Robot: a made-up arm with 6 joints. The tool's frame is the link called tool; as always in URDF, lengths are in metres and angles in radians. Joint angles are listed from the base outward.
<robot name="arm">
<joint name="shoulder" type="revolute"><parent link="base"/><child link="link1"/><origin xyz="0.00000 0.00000 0.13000" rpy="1.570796 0.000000 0.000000"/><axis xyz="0 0 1"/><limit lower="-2.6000" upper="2.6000"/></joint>
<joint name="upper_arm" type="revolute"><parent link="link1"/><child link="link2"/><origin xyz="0.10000 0.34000 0.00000" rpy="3.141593 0.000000 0.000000"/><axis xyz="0 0 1"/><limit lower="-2.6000" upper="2.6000"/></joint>
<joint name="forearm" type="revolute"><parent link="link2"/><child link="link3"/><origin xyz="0.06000 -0.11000 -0.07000" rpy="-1.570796 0.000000 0.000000"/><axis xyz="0 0 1"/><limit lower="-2.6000" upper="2.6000"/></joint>
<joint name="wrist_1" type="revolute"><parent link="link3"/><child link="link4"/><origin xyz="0.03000 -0.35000 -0.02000" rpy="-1.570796 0.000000 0.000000"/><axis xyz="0 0 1"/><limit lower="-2.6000" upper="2.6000"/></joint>
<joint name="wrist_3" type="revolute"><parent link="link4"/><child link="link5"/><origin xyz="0.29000 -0.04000 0.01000" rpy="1.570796 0.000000 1.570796"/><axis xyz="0 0 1"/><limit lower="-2.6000" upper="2.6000"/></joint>
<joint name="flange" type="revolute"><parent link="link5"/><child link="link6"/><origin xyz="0.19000 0.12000 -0.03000" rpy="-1.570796 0.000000 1.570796"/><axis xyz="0 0 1"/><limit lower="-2.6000" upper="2.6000"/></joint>
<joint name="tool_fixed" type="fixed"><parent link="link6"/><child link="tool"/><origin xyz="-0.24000 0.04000 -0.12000" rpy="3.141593 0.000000 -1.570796"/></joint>
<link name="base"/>
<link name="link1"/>
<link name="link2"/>
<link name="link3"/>
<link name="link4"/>
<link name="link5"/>
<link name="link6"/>
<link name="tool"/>
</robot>
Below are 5 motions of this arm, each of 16 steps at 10 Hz.
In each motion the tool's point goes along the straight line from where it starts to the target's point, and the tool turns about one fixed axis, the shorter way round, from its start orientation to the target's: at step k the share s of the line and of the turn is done. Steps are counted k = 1, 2, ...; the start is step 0. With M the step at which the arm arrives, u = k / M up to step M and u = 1 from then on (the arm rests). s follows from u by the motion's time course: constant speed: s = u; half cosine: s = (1 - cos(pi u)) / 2; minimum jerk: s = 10 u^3 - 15 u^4 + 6 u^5.
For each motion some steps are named. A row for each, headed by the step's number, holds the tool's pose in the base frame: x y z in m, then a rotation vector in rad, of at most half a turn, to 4 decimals.
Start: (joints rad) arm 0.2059 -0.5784 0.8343 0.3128 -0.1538 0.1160
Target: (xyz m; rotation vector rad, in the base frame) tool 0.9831 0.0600 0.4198 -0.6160 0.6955 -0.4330
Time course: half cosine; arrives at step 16
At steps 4, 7, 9, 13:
4: 0.2430 0.1208 1.0813 0.0076 -0.7171 -0.9722
7: 0.4650 0.1026 0.8829 -0.1966 -0.2888 -0.8428
9: 0.6341 0.0887 0.7317 -0.3424 0.0353 -0.7252
13: 0.9100 0.0660 0.4851 -0.5618 0.5584 -0.4997

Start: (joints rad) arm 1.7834 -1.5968 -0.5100 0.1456 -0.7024 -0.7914
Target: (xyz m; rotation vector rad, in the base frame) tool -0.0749 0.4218 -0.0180 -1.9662 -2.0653 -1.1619
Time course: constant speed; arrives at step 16
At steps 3, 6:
3: -0.1169 0.4416 -0.0998 1.5802 2.2078 1.2143
6: -0.1072 0.4370 -0.0809 1.6862 2.2003 1.2161

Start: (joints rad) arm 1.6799 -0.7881 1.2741 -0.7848 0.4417 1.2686
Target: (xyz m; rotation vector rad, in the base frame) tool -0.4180 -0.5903 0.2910 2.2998 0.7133 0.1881
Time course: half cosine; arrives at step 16
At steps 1, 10, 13, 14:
1: -0.6386 -0.5237 0.4752 2.2736 -0.1236 -0.2495
10: -0.4867 -0.5695 0.3484 2.3201 0.4516 0.0489
13: -0.4368 -0.5846 0.3067 2.3080 0.6419 0.1499
14: -0.4265 -0.5877 0.2981 2.3037 0.6811 0.1708

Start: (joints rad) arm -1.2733 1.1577 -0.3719 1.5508 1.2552 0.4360
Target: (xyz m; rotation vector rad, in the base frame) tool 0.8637 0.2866 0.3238 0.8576 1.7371 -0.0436
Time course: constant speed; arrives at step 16
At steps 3, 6, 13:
3: 0.7476 0.0201 -0.0654 1.3013 1.1842 -0.8557
6: 0.7744 0.0816 0.0244 1.2147 1.3333 -0.6748
13: 0.8369 0.2251 0.2340 0.9754 1.6316 -0.2367

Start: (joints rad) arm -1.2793 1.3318 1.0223 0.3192 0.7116 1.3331
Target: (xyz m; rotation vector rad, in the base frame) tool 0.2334 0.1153 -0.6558 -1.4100 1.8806 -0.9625
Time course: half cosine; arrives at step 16
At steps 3, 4, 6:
3: 0.2474 -0.3362 -0.4706 -1.9477 1.1122 -1.5460
4: 0.2464 -0.3055 -0.4831 -1.9179 1.1736 -1.5110
6: 0.2440 -0.2256 -0.5160 -1.8352 1.3276 -1.4160

